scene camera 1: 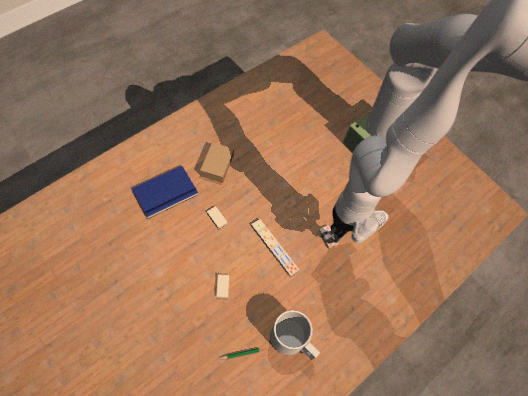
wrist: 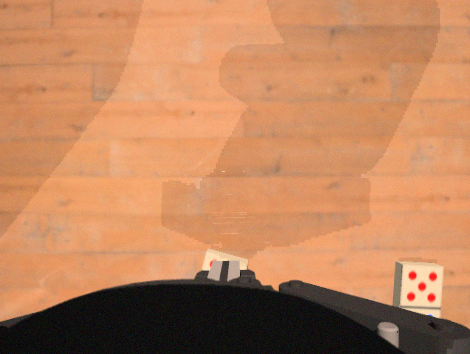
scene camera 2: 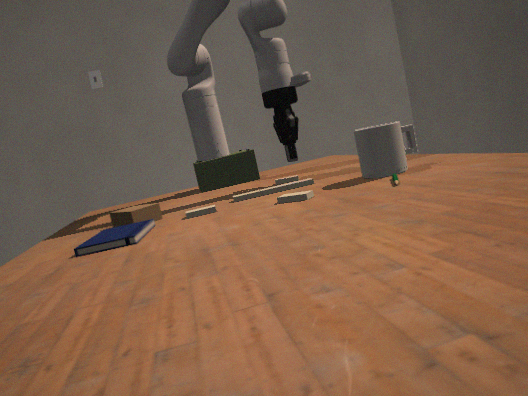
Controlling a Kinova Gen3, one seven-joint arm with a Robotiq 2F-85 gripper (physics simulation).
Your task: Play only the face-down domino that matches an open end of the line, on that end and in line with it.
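Places are measured from the arm's base along level axes (x up, y ahead, z left), in metres.
Pixels of known places: gripper, fingertip midpoint: [scene camera 1: 335, 238] [wrist: 226, 280] [scene camera 2: 293, 161]; arm's base at its link origin: [scene camera 1: 383, 127] [scene camera 2: 214, 158].
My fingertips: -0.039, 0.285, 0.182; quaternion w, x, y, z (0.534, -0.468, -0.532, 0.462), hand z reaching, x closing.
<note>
For each thing: its top centre in the pictures, then the offset to it from my fingertips, as dx, dy, dz. "spot": a spot on its surface instead.
- end at a spot on its surface: [wrist: 421, 285] spot: -0.033, +0.120, +0.001
- plain face-down domino at its top centre: [scene camera 2: 200, 208] [scene camera 1: 217, 216] -0.033, +0.205, -0.203
- third domino at its top centre: [wrist: 215, 298] [scene camera 2: 286, 177] [scene camera 1: 328, 235] -0.033, -0.005, -0.021
- grey mug at its top centre: [scene camera 2: 384, 124] [scene camera 1: 298, 334] +0.043, +0.211, +0.144
- green pencil at its top centre: [scene camera 2: 395, 177] [scene camera 1: 239, 354] -0.036, +0.327, +0.104
- blue book at its top centre: [scene camera 2: 117, 232] [scene camera 1: 165, 190] -0.031, +0.282, -0.330
- brown block at its top centre: [scene camera 2: 133, 208] [scene camera 1: 217, 159] -0.013, +0.129, -0.335
The line of face-up dominoes [scene camera 1: 275, 247] [scene camera 2: 272, 190] has a green-pip end and a red five end; the red five end [wrist: 421, 285] shows in the wrist view. A plain face-down domino [scene camera 1: 217, 217] [scene camera 2: 201, 212] lies toward the book. Another plain one [scene camera 1: 222, 286] [scene camera 2: 295, 197] lies toward the mug. A third domino [scene camera 1: 331, 244] [scene camera 2: 286, 180] [wrist: 227, 257] lies flat with pips up, apart from the line and beyond its red end. My gripper [scene camera 1: 328, 236] [scene camera 2: 292, 159] [wrist: 226, 280] is shut and empty, above this domino and hiding part of it.
A grey mug [scene camera 1: 293, 325] [scene camera 2: 380, 150] stands past the red end, with a green pencil [scene camera 1: 242, 353] [scene camera 2: 395, 178] near it. A blue book [scene camera 1: 165, 190] [scene camera 2: 116, 235] and a brown block [scene camera 1: 216, 159] [scene camera 2: 136, 214] lie past the green end. The green arm base [scene camera 2: 227, 170] stands behind.
</note>
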